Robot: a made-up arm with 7 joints.
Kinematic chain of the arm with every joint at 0, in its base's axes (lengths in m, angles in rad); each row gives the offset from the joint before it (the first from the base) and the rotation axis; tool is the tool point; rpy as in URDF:
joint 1: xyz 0 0 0.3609 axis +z
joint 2: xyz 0 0 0 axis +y
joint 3: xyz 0 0 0.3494 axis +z
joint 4: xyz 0.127 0 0 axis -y
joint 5: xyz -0.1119 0 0.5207 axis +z
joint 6: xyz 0 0 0 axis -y
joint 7: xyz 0.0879 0 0 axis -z
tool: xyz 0 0 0 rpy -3.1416 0 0
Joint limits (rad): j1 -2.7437..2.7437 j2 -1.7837..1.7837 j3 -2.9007..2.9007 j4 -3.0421..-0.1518 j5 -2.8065..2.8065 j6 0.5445..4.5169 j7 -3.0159..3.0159
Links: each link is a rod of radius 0.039 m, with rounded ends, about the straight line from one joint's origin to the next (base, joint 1, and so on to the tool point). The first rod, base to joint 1, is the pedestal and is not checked.
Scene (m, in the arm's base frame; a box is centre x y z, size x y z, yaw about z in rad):
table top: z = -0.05
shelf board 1: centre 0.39 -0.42 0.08 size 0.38 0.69 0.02 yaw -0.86
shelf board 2: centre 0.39 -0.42 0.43 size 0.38 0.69 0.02 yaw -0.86
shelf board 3: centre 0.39 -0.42 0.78 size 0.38 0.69 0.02 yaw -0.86
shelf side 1: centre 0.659 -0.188 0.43 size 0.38 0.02 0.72 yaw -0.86
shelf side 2: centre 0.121 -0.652 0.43 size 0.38 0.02 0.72 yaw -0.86
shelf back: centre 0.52 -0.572 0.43 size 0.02 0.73 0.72 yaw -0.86
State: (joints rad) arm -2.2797 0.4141 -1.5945 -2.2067 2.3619 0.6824 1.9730
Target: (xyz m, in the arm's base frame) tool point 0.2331 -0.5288 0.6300
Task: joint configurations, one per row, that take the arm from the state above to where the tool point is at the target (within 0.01 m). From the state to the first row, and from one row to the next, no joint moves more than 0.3 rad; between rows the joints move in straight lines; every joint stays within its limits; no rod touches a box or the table.
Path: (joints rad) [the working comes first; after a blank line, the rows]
Joints at the target: -1.0408 -0.3592 -0.1991 -2.3758 2.2143 0.5445 1.9730
Straight joint move there: touches shelf side 2.

1: -2.1120 0.1403 -1.3838 -2.3400 2.3183 0.6594 1.9730
2: -1.9443 -0.1336 -1.1731 -2.4733 2.2746 0.6364 1.9730
3: -1.7766 -0.4074 -0.9623 -2.6066 2.2310 0.6135 1.9730
4: -1.6089 -0.6813 -0.7516 -2.7399 2.1874 0.5905 1.9730
5: -1.4412 -0.9551 -0.5409 -2.8733 2.1437 0.5675 1.9730
6: -1.2735 -1.2290 -0.3302 -3.0066 2.1001 0.5445 1.9730
7: -1.1960 -0.9390 -0.2865 -2.7963 2.1382 0.5445 1.9730
8: -1.1184 -0.6491 -0.2428 -2.5860 2.1762 0.5445 1.9730
9: -1.0408 -0.3592 -0.1991 -2.3758 2.2143 0.5445 1.9730

